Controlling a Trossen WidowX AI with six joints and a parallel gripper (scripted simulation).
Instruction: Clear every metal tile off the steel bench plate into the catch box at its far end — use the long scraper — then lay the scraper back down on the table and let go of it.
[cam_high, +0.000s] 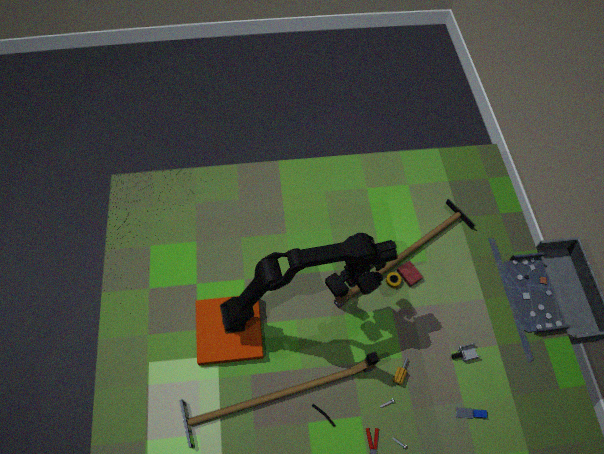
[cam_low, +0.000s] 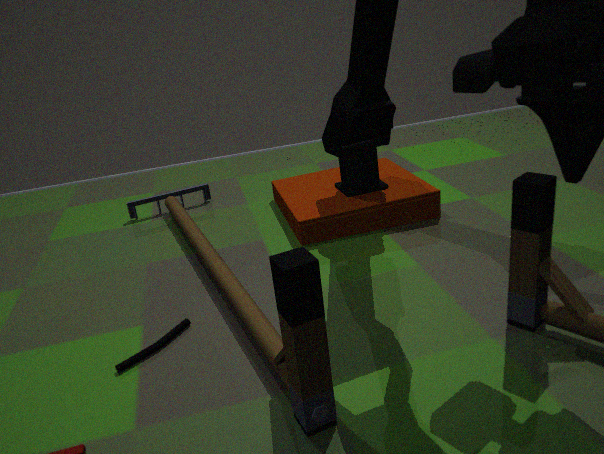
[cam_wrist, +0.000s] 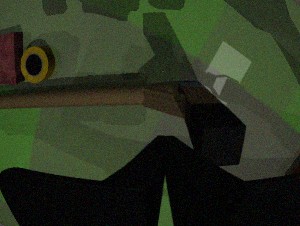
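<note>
Right now the yellow ring is 17 cm ahead of my gripper tip, 4 cm to the left of it and 14 cm below it. Round my gripper tip: long scraper 21 cm ahead, 12 cm to the left, 9 cm below; black strip 14 cm behind, 36 cm to the right, 15 cm below; red block 23 cm ahead, 6 cm to the left, 14 cm below.
</note>
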